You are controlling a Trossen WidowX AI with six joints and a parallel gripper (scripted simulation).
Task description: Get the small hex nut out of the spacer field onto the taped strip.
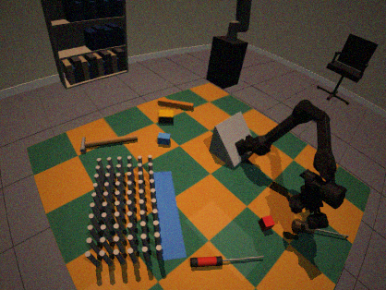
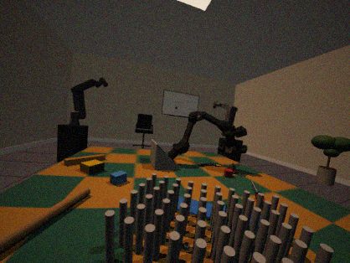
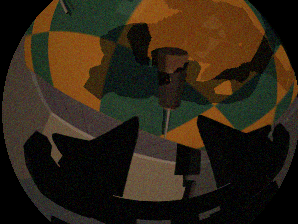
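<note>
Now: the thin hook tool 6 cm behind my gripper tip, 9 cm to the left of it and 7 cm below it. Round my gripper tip: blue taped strip (35 cm ahead, 42 cm to the right, 8 cm below); then red cube (11 cm ahead, 12 cm to the right, 6 cm below); then blue cube (14 cm ahead, 73 cm to the right, 6 cm below).
</note>
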